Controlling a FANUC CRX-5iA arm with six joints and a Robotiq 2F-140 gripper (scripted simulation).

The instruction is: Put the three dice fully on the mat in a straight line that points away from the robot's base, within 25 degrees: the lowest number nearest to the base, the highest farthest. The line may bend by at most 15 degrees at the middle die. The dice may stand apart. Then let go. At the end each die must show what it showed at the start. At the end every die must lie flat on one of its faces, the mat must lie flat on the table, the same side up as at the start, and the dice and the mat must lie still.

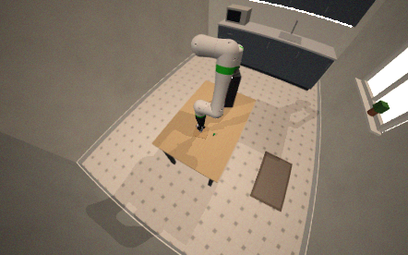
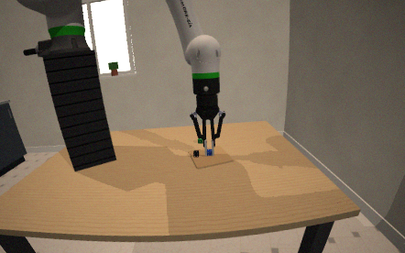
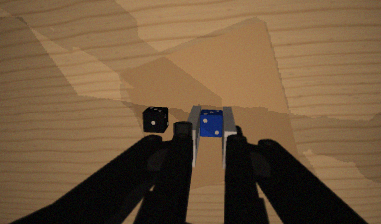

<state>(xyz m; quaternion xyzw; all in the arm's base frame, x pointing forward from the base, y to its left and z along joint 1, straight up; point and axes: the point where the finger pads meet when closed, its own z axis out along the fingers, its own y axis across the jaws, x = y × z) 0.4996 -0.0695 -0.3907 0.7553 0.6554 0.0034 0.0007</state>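
The blue die is 2 cm below my hand. Round my hand: black die 5 cm behind, 3 cm below, 1 cm to the left; then green die 14 cm to the left, 3 cm below, 3 cm behind; then tan mat 4 cm below.
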